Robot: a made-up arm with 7 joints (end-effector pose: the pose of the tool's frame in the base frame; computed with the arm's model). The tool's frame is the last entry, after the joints. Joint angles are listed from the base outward.
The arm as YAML. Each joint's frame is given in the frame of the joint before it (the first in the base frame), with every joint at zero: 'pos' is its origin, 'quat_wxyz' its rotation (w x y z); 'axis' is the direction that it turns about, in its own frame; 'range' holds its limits. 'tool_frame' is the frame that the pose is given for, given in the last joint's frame.
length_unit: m
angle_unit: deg
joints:
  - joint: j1
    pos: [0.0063, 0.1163, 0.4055]
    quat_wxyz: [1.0, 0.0, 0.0, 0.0]
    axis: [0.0, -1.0, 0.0]
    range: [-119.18, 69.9]
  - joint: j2
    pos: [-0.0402, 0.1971, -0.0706]
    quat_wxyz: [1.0, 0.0, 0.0, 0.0]
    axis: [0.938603, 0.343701, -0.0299]
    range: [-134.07, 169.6]
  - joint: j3
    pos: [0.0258, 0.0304, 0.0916]
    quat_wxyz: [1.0, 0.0, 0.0, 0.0]
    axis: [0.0, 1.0, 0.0]
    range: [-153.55, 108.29]
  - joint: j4
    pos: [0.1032, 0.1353, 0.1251]
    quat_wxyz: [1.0, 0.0, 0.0, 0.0]
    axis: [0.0, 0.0, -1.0]
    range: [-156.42, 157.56]
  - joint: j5
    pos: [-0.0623, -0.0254, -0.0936]
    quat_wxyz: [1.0, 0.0, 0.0, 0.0]
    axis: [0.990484, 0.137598, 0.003]
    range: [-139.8, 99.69]
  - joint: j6
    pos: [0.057, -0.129, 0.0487]
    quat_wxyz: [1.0, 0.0, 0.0, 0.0]
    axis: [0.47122, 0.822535, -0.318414]
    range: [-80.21, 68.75]
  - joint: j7
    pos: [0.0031, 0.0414, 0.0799]
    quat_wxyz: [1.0, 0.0, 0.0, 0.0]
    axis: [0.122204, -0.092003, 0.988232]
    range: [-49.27, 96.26]
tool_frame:
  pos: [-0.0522, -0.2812, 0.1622]
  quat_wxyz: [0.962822, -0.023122, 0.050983, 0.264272]
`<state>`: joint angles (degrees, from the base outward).
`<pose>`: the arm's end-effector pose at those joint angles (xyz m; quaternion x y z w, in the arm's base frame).
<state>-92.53 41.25 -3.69 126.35 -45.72 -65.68 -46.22</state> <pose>0.4747 0.5322 0.0860 -0.5952 0.7990 0.0844 0.0139</pose>
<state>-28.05 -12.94 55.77 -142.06 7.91 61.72 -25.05</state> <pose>0.2472 0.8137 -0.0149 -0.1709 -0.6291 -0.7556 0.0640</pose>
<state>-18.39 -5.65 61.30 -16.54 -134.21 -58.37 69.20</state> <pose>-0.2109 0.7681 0.3977 0.3635 -0.2323 -0.6949 0.5754</pose>
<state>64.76 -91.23 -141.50 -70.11 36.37 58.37 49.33</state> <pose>0.1243 0.8089 -0.0708 -0.9506 0.2751 -0.0671 0.1274</pose>
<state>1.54 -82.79 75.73 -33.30 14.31 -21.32 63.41</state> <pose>0.4316 0.2235 0.4601 -0.0387 0.4415 0.6032 0.6631</pose>
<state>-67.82 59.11 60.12 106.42 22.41 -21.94 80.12</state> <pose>0.2292 0.0095 0.2361 0.4552 0.7900 0.0971 0.3991</pose>
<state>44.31 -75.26 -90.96 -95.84 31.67 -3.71 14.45</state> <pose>-0.1080 0.9887 0.1083 -0.9219 0.2810 0.2665 0.0121</pose>
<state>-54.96 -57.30 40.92 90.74 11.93 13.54 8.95</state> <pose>-0.1295 0.7615 0.6558 -0.4937 0.2528 -0.3290 0.7643</pose>
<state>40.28 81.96 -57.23 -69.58 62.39 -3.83 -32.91</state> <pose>0.4383 -0.0598 0.4218 0.4542 -0.3966 0.6271 0.4931</pose>
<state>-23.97 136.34 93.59 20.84 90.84 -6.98 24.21</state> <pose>-0.3667 0.1554 0.4361 -0.7472 -0.4892 0.2201 0.3923</pose>
